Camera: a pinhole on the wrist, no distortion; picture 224 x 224 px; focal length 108.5 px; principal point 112.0 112.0 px. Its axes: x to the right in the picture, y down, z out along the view. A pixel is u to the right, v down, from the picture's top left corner.
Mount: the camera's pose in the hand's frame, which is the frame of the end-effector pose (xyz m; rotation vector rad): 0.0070 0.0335 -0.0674 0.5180 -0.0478 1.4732
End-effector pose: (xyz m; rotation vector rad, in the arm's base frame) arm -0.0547 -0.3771 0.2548 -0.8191 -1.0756 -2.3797
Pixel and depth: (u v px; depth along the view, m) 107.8 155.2 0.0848
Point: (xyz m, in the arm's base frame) -0.0473 -0.3637 0.2628
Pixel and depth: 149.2 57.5 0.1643
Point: -0.1180 -0.3530 0.3980
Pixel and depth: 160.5 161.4 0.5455
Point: 0.2183 0.0329 0.5654
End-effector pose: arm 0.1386 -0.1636 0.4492 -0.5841 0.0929 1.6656
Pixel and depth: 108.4 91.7 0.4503
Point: 0.1633 0.1709 0.6599
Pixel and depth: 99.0 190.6 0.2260
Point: 0.1562 -0.1635 0.6567
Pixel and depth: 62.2 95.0 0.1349
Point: 0.1958 -0.0879 0.4660
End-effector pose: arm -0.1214 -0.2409 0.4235 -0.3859 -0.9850 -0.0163
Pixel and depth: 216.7 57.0 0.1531
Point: -0.0984 -0.0797 0.5495
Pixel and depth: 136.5 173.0 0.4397
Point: -0.5293 -0.1431 0.5685
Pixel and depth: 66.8 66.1 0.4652
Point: -0.1906 -0.4161 0.8760
